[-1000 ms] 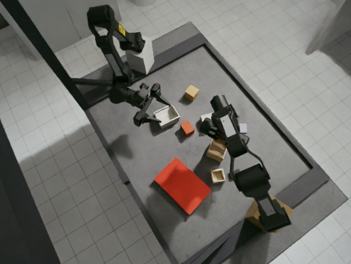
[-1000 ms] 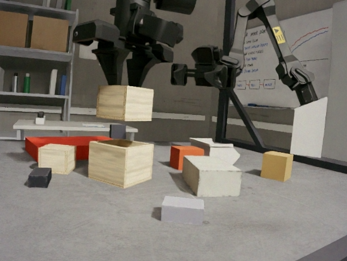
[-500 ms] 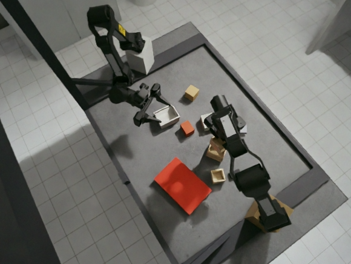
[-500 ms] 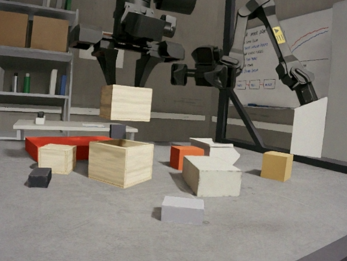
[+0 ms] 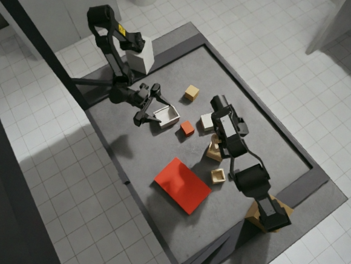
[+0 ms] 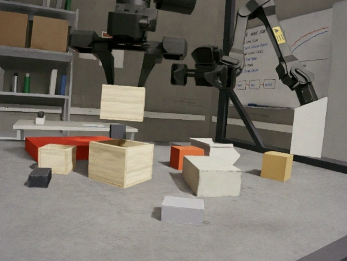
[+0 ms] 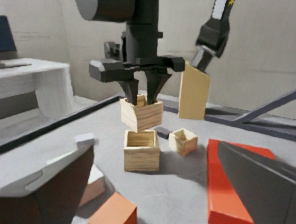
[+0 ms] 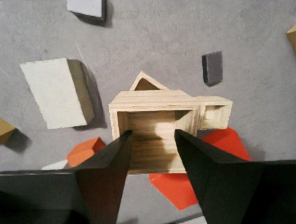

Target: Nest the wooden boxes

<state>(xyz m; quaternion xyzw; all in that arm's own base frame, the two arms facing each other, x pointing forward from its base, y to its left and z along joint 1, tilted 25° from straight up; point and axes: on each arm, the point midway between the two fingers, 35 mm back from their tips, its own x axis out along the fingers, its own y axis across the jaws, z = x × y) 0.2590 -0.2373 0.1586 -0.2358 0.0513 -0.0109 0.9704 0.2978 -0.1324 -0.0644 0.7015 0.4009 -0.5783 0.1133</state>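
The medium wooden box is 5 cm below my right hand. Round my right hand: dark block: 16 cm below, 13 cm to the right; then small wooden box: 16 cm below, 10 cm to the right, 7 cm behind; then large wooden box: 15 cm below.
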